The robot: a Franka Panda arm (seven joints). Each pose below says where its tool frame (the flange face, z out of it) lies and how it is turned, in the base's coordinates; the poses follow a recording.
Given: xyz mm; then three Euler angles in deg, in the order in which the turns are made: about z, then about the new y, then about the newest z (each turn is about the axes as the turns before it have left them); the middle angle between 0 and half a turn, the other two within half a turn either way.
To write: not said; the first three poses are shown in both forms.
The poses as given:
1: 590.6, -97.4, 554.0, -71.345, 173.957, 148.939
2: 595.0, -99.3, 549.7, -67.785, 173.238, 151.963
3: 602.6, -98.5, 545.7, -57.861, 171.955, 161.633
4: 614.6, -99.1, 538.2, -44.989, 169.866, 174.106
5: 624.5, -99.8, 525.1, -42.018, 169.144, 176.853
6: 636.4, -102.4, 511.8, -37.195, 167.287, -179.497
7: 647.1, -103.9, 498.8, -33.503, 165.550, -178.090
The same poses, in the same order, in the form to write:
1: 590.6, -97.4, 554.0, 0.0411, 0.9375, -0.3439, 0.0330
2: 595.0, -99.3, 549.7, 0.0438, 0.9388, -0.3394, 0.0395
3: 602.6, -98.5, 545.7, 0.0433, 0.9389, -0.3370, 0.0552
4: 614.6, -99.1, 538.2, 0.0379, 0.9387, -0.3333, 0.0798
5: 624.5, -99.8, 525.1, 0.0363, 0.9388, -0.3313, 0.0873
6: 636.4, -102.4, 511.8, 0.0348, 0.9406, -0.3211, 0.1051
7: 647.1, -103.9, 498.8, 0.0342, 0.9451, -0.3017, 0.1210
